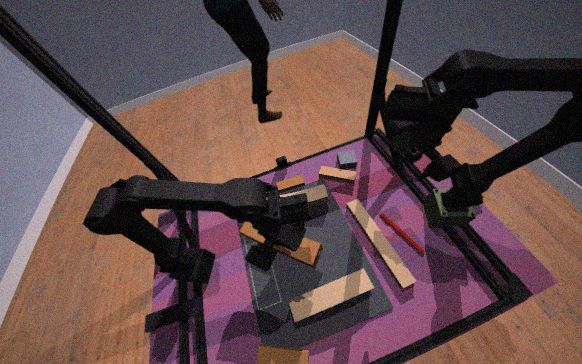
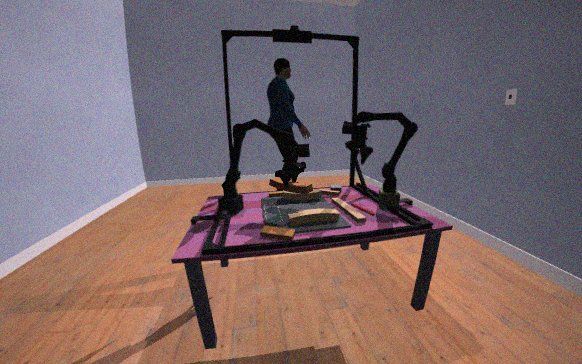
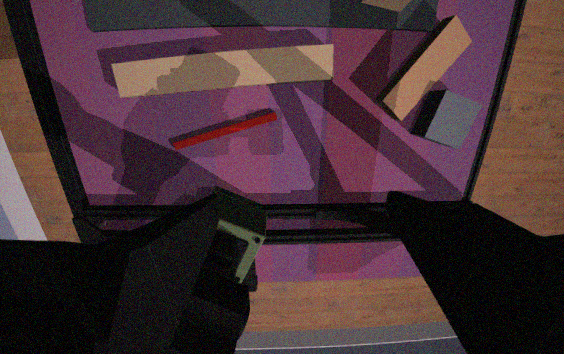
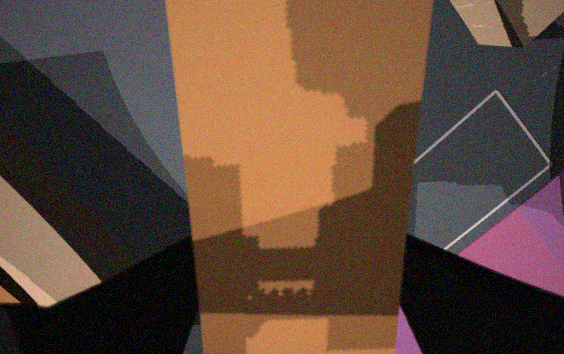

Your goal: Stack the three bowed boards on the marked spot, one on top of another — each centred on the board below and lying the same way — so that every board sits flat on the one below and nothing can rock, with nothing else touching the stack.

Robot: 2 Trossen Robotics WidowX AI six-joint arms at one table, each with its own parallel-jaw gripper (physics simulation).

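Places are measured from the left arm's base along level axes (x down, y left, z ahead), in metres.
Pixels of known places: left gripper, fingertip midpoint: (image 1: pixel 407 167) (image 2: pixel 358 162) (image 3: pixel 303 201); right gripper, fingertip midpoint: (image 2: pixel 290 186) (image 4: pixel 296 243); left arm's base at its link origin: (image 1: pixel 453 202) (image 2: pixel 389 191) (image 3: pixel 221 251); right arm's base at its link origin: (image 1: pixel 186 262) (image 2: pixel 230 196).
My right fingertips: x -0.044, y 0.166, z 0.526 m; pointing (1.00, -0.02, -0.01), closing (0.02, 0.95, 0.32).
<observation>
For each thing: its top centre in the pictures, then the offset to it from my right fingertips. Level surfaces: height alone.
- orange bowed board at its top centre: (image 4: pixel 301 313) (image 1: pixel 278 236) (image 2: pixel 290 180) dz -0.001, dx -0.037, dy +0.001 m
- grey mat at its surface level: dx +0.130 m
- wide pale bowed board at its top centre: (image 1: pixel 331 293) (image 2: pixel 314 211) dz -0.149, dx +0.079, dy +0.118 m
- long thin plank at its top centre: (image 3: pixel 222 69) (image 1: pixel 377 237) (image 2: pixel 347 206) dz -0.297, dx +0.114, dy -0.065 m
- red stick at its top centre: (image 3: pixel 223 131) (image 1: pixel 401 231) dz -0.380, dx +0.130, dy -0.095 m
- orange block at its top centre: (image 1: pixel 281 361) (image 2: pixel 277 229) dz -0.024, dx +0.104, dy +0.291 m
My right gripper (image 1: pixel 286 236) (image 2: pixel 289 176) is shut on an orange bowed board (image 1: pixel 305 250) (image 2: pixel 297 187) (image 4: pixel 263 123) and holds it tilted above the grey mat (image 1: pixel 333 231) (image 2: pixel 271 217), by the far end of the white marked rectangle (image 1: pixel 250 274) (image 4: pixel 435 142). A wide pale bowed board (image 1: pixel 331 294) (image 2: pixel 313 216) lies on the mat's near part. A third, shadowed board (image 1: pixel 313 193) (image 2: pixel 300 196) lies at the mat's far edge. My left gripper (image 2: pixel 362 153) (image 3: pixel 303 201) is open and empty, high over the table's right rail.
A long thin plank (image 1: pixel 380 242) (image 2: pixel 349 209) (image 3: pixel 221 68) and a red stick (image 1: pixel 401 232) (image 3: pixel 226 129) lie right of the mat. Small blocks (image 1: pixel 337 173) (image 1: pixel 346 158) (image 1: pixel 290 182) lie at the back, an orange block (image 1: pixel 282 355) (image 2: pixel 277 232) at the front. A person walks behind the table.
</observation>
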